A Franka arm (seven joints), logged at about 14 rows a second.
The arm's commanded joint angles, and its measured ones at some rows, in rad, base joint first. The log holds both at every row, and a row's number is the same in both.
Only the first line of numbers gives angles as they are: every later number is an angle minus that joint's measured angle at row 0.
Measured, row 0:
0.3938, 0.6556, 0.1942, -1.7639, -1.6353, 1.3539, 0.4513
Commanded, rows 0 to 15:
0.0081, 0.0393, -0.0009, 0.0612, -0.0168, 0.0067, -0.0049
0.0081, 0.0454, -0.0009, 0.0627, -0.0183, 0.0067, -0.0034
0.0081, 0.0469, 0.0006, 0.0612, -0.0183, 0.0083, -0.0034
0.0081, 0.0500, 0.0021, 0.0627, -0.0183, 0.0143, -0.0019
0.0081, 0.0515, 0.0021, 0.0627, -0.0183, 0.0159, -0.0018
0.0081, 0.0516, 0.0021, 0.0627, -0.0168, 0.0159, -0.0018
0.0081, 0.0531, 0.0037, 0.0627, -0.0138, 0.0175, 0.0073
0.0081, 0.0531, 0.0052, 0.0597, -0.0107, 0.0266, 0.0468
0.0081, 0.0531, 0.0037, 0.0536, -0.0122, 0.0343, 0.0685
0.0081, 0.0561, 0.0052, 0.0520, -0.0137, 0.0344, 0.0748
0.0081, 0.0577, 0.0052, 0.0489, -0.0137, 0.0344, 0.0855
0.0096, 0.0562, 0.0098, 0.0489, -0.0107, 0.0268, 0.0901
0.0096, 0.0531, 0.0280, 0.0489, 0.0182, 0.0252, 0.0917
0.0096, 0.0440, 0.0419, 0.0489, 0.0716, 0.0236, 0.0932
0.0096, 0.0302, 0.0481, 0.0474, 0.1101, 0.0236, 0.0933
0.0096, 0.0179, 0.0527, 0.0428, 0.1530, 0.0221, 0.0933
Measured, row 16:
0.0070, 0.0423, 0.0464, 0.0404, 0.1018, 0.0310, 0.0784
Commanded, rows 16 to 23:
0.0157, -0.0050, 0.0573, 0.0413, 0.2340, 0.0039, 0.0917
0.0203, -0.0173, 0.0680, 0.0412, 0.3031, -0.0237, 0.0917
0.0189, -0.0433, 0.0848, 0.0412, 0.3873, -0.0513, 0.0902
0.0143, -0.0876, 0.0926, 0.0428, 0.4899, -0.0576, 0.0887
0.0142, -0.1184, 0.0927, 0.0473, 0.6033, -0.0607, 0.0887
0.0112, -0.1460, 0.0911, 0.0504, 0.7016, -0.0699, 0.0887
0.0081, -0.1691, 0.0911, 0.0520, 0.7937, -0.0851, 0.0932
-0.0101, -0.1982, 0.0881, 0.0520, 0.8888, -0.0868, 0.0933
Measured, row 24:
0.0162, -0.1358, 0.0882, 0.0595, 0.7462, -0.0771, 0.0834
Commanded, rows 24 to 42:
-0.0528, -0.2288, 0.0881, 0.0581, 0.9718, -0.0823, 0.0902
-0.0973, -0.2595, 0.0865, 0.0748, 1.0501, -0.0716, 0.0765
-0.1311, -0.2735, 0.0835, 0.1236, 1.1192, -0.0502, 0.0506
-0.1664, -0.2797, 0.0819, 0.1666, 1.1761, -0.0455, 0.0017
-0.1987, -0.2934, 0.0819, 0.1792, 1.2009, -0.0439, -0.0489
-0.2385, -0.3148, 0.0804, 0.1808, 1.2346, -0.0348, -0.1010
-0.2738, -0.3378, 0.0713, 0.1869, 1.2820, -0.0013, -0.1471
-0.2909, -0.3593, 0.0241, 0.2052, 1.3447, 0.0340, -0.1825
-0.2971, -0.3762, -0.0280, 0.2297, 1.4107, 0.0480, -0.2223
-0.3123, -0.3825, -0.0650, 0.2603, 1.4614, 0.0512, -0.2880
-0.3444, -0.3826, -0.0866, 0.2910, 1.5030, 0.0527, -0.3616
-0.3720, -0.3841, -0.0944, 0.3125, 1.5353, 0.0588, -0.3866
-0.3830, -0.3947, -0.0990, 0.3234, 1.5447, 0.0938, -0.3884
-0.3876, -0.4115, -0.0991, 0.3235, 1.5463, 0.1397, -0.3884
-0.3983, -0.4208, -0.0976, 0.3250, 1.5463, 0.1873, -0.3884
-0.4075, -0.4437, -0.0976, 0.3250, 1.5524, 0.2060, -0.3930
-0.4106, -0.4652, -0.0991, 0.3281, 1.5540, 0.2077, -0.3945
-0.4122, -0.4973, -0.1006, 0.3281, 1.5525, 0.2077, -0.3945
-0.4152, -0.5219, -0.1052, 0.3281, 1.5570, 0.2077, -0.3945
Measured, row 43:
-0.4002, -0.4565, -0.1043, 0.3354, 1.5221, 0.2045, -0.3860
